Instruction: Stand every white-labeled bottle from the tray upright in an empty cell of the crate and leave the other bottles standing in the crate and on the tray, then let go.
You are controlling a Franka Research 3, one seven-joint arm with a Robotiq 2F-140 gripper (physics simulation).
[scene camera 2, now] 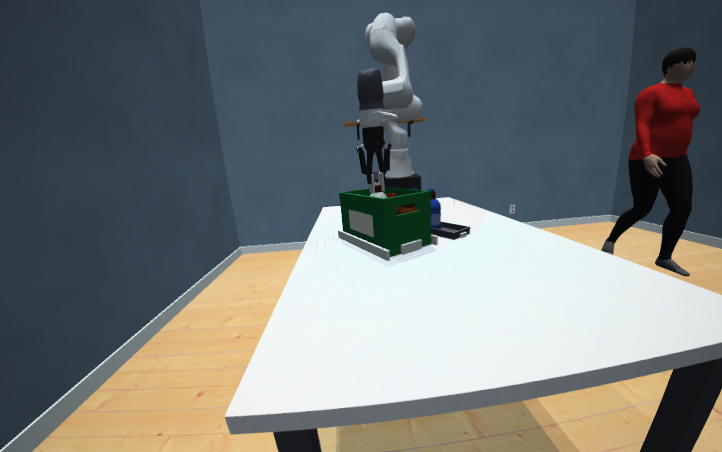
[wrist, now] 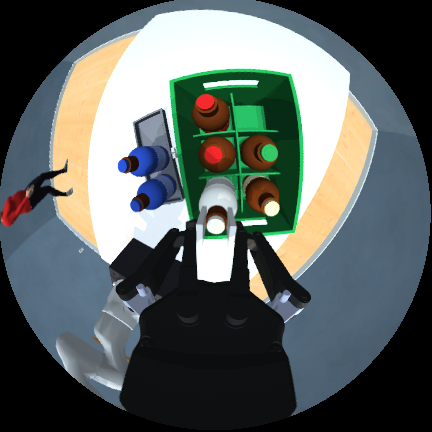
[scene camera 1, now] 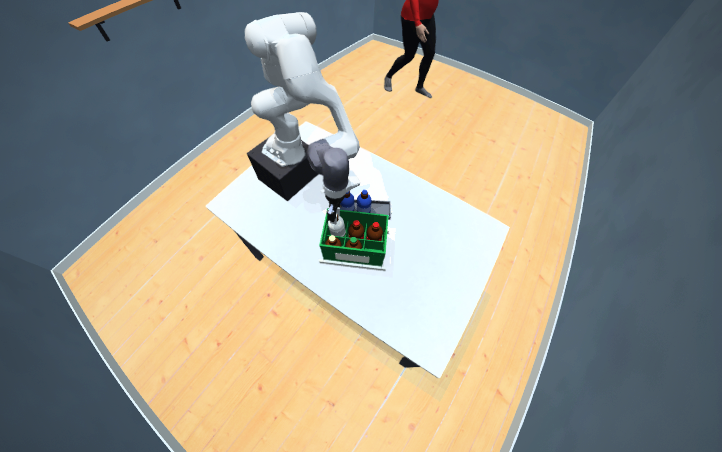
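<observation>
My gripper [scene camera 1: 333, 217] [scene camera 2: 377, 183] [wrist: 216, 214] is shut on the neck of the white-labeled bottle [scene camera 1: 336, 227] [scene camera 2: 377, 196] [wrist: 217, 196], which has a white cap and is roughly upright, partly inside a corner cell of the green crate [scene camera 1: 326, 256] [scene camera 2: 402, 235] [wrist: 301, 150]. Its base is hidden. In the crate stand two red-capped brown bottles [wrist: 211, 114] [wrist: 216, 159], a green-capped one [wrist: 254, 150] and a cream-capped one [wrist: 261, 192]. The far right cell in the wrist view is empty. Two blue bottles [scene camera 1: 347, 200] [scene camera 1: 364, 201] [wrist: 142, 161] [wrist: 156, 194] stand on the tray [scene camera 1: 382, 207] [scene camera 2: 452, 230] [wrist: 152, 130].
The tray lies close beside the crate's long side. Low grey strips [scene camera 2: 362, 245] border the crate on the white table [scene camera 1: 452, 255] [scene camera 2: 452, 319]. Cell dividers and the crate's walls surround the held bottle. A person in red [scene camera 1: 418, 31] [scene camera 2: 666, 122] is on the floor beyond the table.
</observation>
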